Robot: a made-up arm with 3 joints. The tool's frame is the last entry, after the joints. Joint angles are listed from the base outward. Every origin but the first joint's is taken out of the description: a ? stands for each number. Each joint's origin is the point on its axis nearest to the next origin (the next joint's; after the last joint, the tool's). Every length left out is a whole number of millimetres.
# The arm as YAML. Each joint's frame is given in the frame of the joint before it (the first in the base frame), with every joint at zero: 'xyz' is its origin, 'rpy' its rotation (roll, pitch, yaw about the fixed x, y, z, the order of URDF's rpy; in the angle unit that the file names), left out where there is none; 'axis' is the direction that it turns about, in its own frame. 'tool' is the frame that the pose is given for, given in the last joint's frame.
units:
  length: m
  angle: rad
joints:
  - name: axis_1
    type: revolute
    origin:
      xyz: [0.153, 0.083, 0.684]
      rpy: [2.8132, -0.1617, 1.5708]
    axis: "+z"
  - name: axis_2
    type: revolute
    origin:
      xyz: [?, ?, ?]
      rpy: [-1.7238, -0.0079, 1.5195]
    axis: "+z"
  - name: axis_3
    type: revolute
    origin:
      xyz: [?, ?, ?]
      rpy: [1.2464, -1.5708, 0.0]
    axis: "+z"
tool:
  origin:
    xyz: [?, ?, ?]
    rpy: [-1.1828, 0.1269, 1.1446]
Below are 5 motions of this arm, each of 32 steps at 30 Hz.
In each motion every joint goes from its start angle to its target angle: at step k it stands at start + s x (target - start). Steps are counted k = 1, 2, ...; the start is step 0. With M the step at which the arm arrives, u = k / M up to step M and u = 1 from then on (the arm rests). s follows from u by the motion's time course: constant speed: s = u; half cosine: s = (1 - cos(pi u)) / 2; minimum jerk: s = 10 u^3 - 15 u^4 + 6 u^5.
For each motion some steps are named. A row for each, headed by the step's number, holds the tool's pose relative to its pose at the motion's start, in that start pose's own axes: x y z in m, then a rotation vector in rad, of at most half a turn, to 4 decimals.
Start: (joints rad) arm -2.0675 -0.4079 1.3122
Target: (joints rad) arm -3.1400 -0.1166 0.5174
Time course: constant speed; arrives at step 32
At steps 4, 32:
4: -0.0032 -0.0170 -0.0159 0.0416 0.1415 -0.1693
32: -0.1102 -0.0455 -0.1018 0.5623 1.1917 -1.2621

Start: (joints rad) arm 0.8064 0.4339 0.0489
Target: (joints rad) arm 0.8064 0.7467 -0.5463
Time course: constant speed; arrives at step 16
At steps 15, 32:
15: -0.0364 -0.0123 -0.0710 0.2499 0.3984 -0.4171
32: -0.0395 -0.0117 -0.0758 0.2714 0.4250 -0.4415

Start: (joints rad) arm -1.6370 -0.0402 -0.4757
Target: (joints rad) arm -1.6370 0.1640 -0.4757
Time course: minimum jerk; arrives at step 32
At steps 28, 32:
28: -0.0119 0.0008 -0.0178 0.1564 -0.0656 -0.1078
32: -0.0121 0.0009 -0.0181 0.1589 -0.0667 -0.1095

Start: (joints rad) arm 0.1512 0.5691 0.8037
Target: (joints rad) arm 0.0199 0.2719 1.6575
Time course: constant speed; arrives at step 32
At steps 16, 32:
16: 0.0076 0.0123 0.0351 0.0225 -0.2946 0.2517
32: 0.0026 0.0144 0.0644 0.1030 -0.6054 0.4683

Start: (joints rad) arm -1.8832 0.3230 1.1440
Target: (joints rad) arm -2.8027 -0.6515 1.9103
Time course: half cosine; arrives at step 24
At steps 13, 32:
13: 0.0627 -0.0481 -0.0414 0.4569 0.0721 0.1372
32: 0.0640 -0.1040 -0.1042 0.8634 -0.0245 -0.0422

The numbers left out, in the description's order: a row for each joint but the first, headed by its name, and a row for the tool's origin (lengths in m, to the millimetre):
axis_2: 0.046 -0.011 0.0
axis_3: 0.057 -0.13 0.0
tool: 0.035 0.104 0.0

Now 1 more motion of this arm.
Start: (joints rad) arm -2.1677 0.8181 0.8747
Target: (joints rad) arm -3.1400 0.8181 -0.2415
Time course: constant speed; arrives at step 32
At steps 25, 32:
25: -0.0152 -0.0182 -0.0669 -0.1858 1.3993 -0.7025
32: -0.0352 -0.0139 -0.0596 -0.2425 1.7554 -0.9604

